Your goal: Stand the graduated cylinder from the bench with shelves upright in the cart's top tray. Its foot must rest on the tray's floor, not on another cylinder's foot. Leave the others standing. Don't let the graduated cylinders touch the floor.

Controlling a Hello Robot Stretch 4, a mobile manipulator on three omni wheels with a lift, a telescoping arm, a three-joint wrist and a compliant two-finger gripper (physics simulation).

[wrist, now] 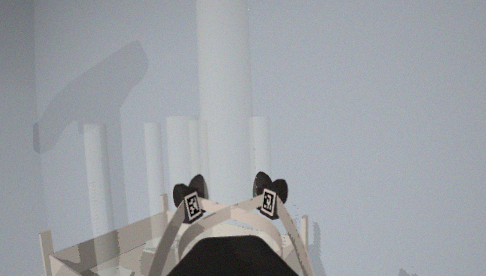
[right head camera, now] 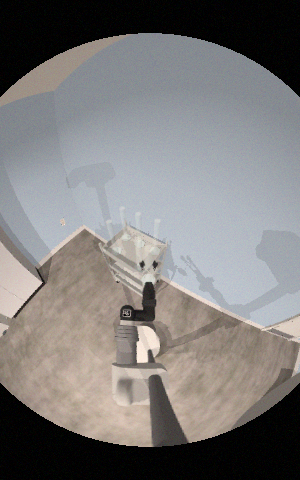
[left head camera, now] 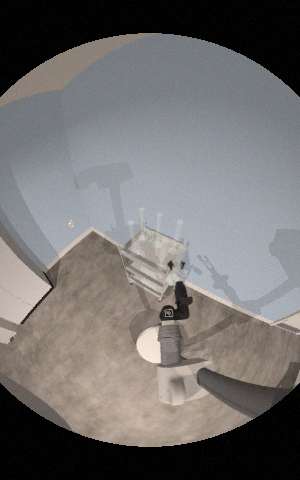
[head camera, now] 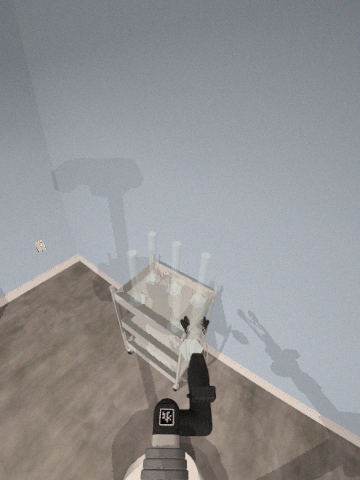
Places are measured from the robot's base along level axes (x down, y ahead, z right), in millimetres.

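Where they show: gripper, fingertip midpoint: (wrist: 230, 187) (right head camera: 148, 260) (left head camera: 175, 260) (head camera: 194, 316); robot's base, link origin: (right head camera: 139, 342) (left head camera: 156, 343).
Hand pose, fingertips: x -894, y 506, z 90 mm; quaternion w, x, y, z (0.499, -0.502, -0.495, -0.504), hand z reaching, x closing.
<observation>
Each offset is from my fingertips to the top centre of the thing. "spot": to the spot under its first point.
My gripper (head camera: 195, 324) (left head camera: 176, 265) (right head camera: 149, 264) (wrist: 230, 187) is shut on a clear graduated cylinder @(spot: dz -2, dx -80, dy -60 mm) (wrist: 224, 100), which stands upright between the fingertips and runs out of the top of the wrist view. The gripper is over the near right corner of the cart's top tray (head camera: 150, 311) (wrist: 137, 228). A pale foot shows below the fingers in the head camera view; whether it touches the tray floor I cannot tell. Several other clear cylinders stand upright in the tray, among them a left one @(dz -272, dx -76, dy +264 mm) (head camera: 132, 270) (wrist: 96, 165), a back one @(dz -201, dx -76, dy +422 mm) (head camera: 152, 247) and a right one @(dz +62, dx -76, dy +267 mm) (head camera: 204, 272).
A corner post (wrist: 46, 250) rises at the tray's left and another post (wrist: 305, 227) at its right in the wrist view. The cart stands by the blue wall (head camera: 280, 175), near a room corner. Lower shelves show under the top tray. The bench with shelves cannot be made out.
</observation>
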